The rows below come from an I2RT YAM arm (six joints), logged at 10 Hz.
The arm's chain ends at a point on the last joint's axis. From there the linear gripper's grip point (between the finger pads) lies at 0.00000 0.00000 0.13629 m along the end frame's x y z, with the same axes.
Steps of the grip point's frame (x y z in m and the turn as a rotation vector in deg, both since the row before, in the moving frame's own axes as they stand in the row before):
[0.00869, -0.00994, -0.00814, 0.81, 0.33, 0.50]
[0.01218, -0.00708, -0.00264, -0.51, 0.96, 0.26]
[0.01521, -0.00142, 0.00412, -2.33, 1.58, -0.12]
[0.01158, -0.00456, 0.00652, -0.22, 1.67, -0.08]
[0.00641, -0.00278, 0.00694, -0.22, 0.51, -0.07]
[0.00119, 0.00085, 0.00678, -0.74, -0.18, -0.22]
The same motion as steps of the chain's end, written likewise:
[0.00790, -0.00802, -0.00812, 0.81, 0.33, 0.50]
[0.00990, -0.00830, -0.00262, -0.51, 0.96, 0.26]
[0.01145, -0.00696, 0.00428, -2.33, 1.58, -0.12]
[0.00761, -0.00508, 0.00658, -0.22, 1.67, -0.08]
[0.00520, -0.00330, 0.00695, -0.22, 0.51, -0.07]
[0.00161, -0.00091, 0.00679, -0.74, -0.18, -0.22]

